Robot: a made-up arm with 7 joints.
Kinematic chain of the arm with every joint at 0, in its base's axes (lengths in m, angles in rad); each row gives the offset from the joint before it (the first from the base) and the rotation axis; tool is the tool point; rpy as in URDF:
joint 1: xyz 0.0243 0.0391 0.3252 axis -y
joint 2: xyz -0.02 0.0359 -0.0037 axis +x
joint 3: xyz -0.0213 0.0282 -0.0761 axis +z
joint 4: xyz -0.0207 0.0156 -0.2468 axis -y
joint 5: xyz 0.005 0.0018 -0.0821 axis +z
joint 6: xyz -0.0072 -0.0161 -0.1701 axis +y
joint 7: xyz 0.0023 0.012 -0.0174 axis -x
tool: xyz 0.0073 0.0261 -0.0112 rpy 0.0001 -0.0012 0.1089
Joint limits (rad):
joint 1: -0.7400..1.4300
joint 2: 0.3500..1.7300
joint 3: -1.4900..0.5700
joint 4: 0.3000..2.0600
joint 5: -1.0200..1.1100
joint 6: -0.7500..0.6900
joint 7: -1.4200..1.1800
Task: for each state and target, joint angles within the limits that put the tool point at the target. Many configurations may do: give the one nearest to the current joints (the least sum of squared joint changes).
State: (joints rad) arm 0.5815 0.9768 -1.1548 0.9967 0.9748 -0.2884 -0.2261
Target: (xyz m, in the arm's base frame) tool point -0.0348 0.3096 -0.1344
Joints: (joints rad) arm -0.1544 0.7915 -1.4829 0.9505 1.0042 -0.2498 -0.2148
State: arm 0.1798 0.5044 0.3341 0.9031 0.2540 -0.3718 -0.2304
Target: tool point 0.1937 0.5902 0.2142
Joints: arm 0.5235 1.0057 0.3794 0.6883 0.2724 -0.2789 -0.1062
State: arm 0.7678 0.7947 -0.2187 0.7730 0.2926 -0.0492 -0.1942
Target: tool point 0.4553 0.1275 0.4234
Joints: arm 1.3734 0.3500 -0.6445 1.3020 0.2497 -0.0628 -0.1166
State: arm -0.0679 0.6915 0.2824 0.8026 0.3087 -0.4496 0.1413
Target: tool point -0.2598 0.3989 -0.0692
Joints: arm -0.7130 0.4154 0.3423 0.4257 0.3421 -0.4236 0.1154
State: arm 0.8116 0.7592 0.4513 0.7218 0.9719 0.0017 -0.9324
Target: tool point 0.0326 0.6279 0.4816
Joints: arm 0.1663 1.6807 0.4065 0.4998 0.9617 0.1250 -0.4372
